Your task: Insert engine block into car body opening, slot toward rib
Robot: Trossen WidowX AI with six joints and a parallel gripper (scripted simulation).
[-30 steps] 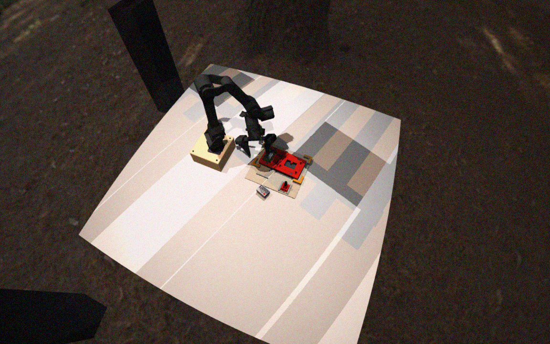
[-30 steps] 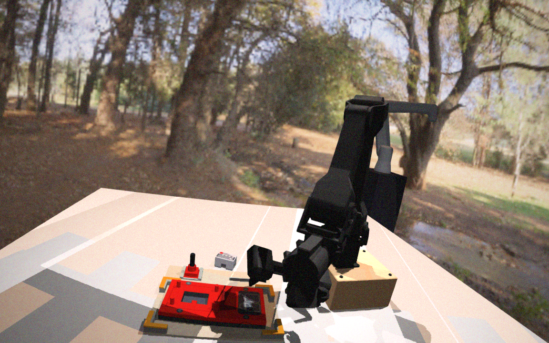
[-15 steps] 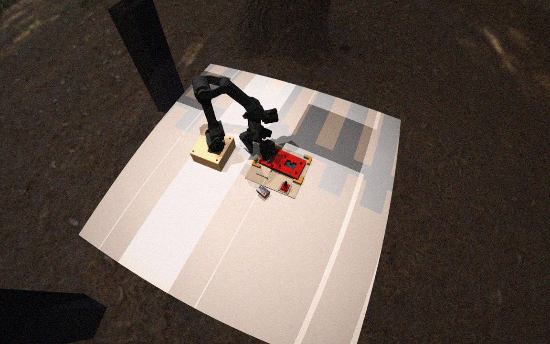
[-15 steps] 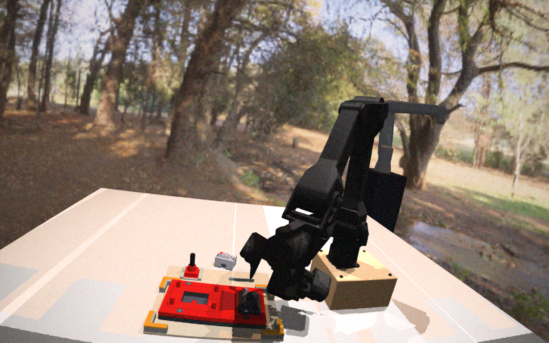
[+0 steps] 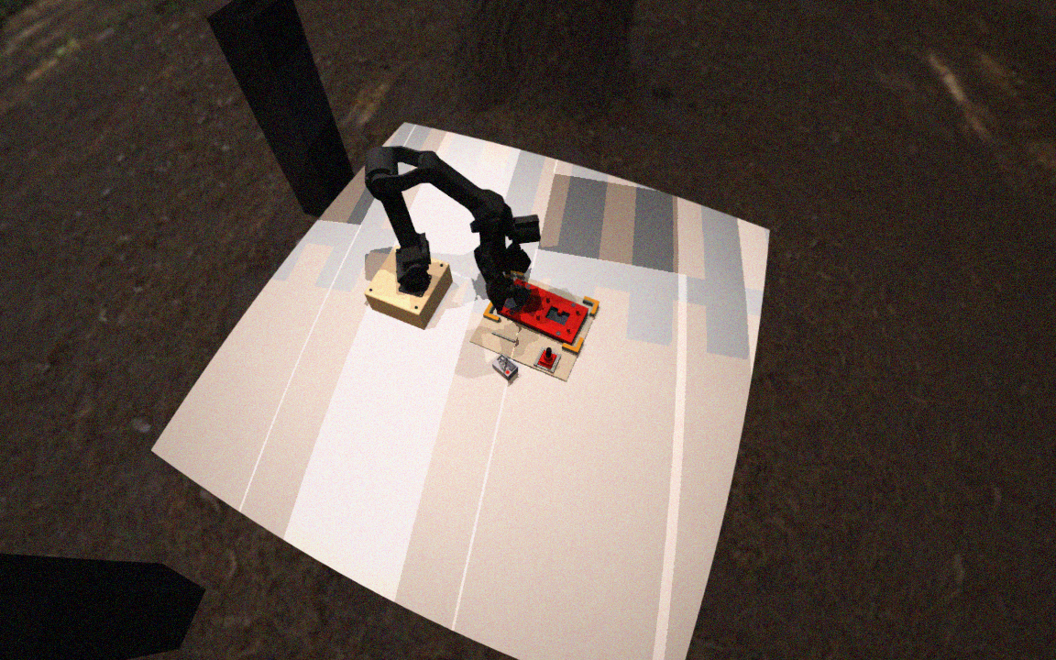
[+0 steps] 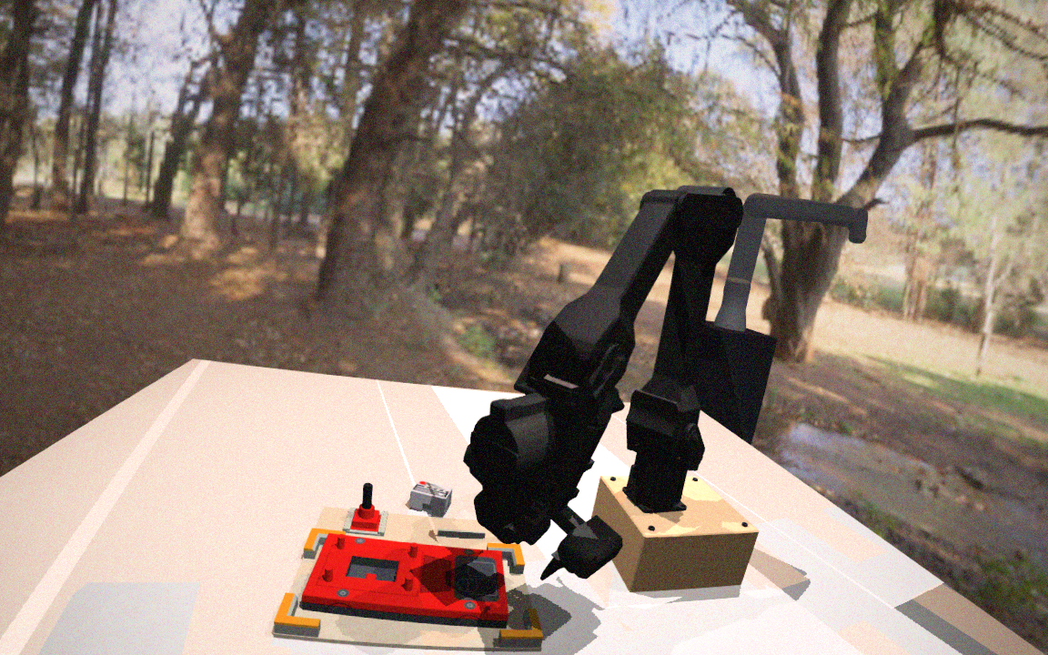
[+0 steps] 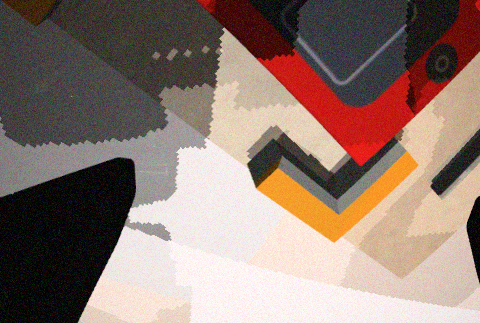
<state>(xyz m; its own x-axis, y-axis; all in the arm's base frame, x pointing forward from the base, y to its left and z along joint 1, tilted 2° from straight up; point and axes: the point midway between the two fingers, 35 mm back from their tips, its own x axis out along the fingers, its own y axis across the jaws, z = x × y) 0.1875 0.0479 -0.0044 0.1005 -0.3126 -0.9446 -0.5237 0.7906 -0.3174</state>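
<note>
The grey engine block is 80 mm ahead of my gripper tip, 150 mm to the right of it and 30 mm below it.
</note>
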